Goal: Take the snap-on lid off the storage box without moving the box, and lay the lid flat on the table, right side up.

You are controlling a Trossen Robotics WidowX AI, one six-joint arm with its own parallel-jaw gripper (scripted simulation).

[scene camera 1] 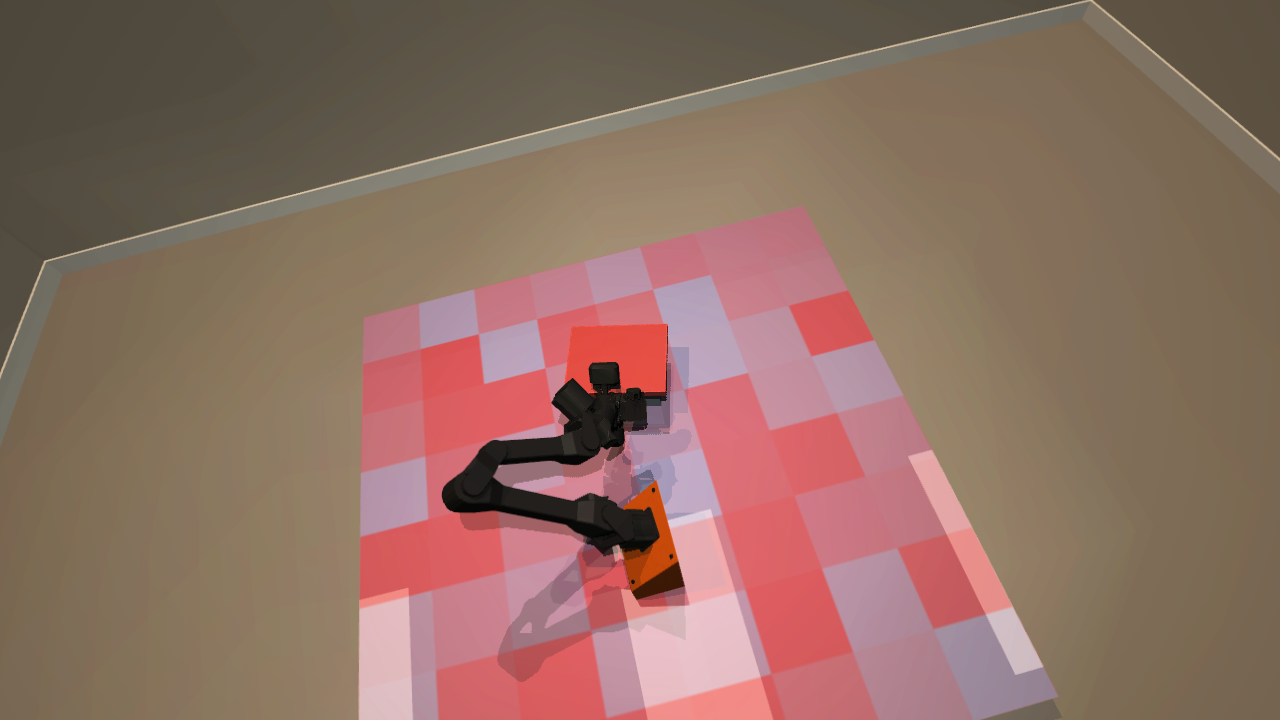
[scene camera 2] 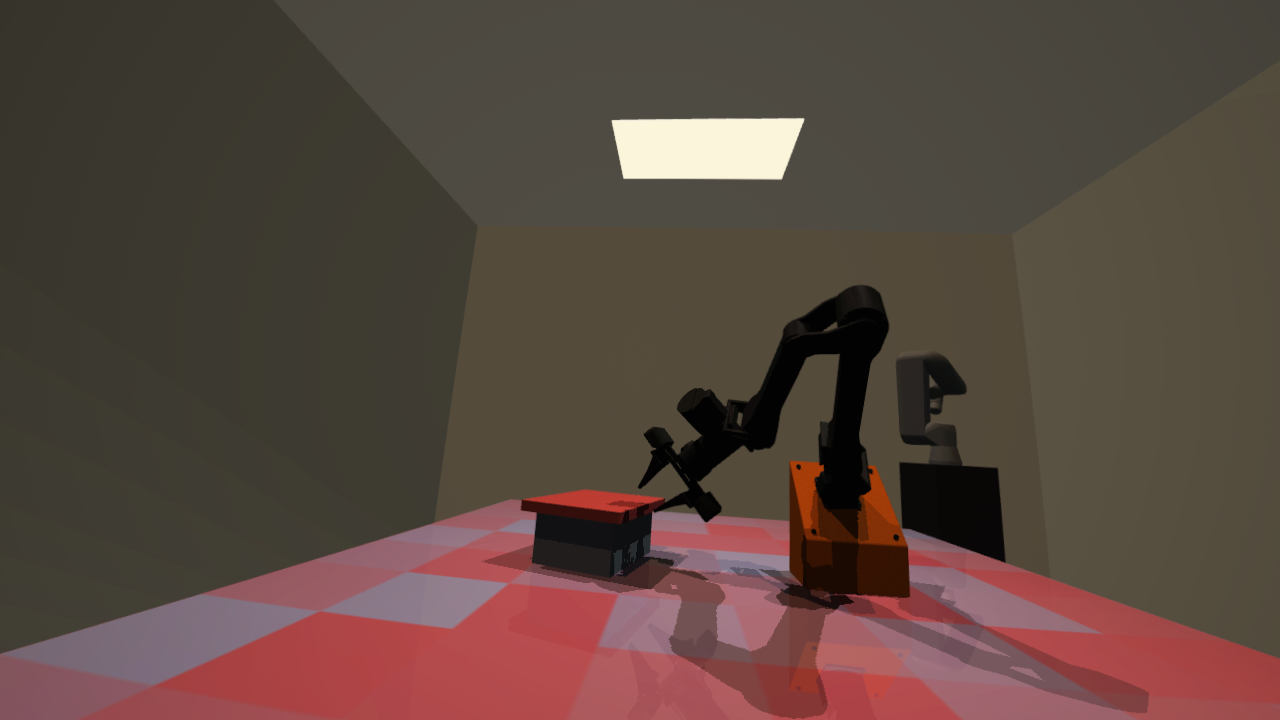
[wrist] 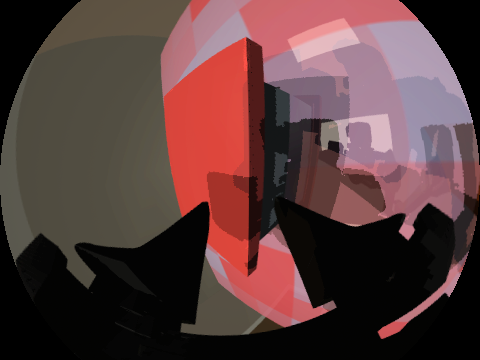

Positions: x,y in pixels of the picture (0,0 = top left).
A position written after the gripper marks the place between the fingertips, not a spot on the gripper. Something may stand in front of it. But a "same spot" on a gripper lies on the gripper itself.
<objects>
The gripper shows in scene camera 1 [612,391], in scene camera 2 and in the wrist view. A lid shows in scene camera 1 [640,350], in scene camera 2 and in the wrist view. One and the same spot on the gripper: [scene camera 2: 660,459] is [wrist: 180,325]. The same spot on the lid: [wrist: 214,118] is [scene camera 2: 637,499].
</objects>
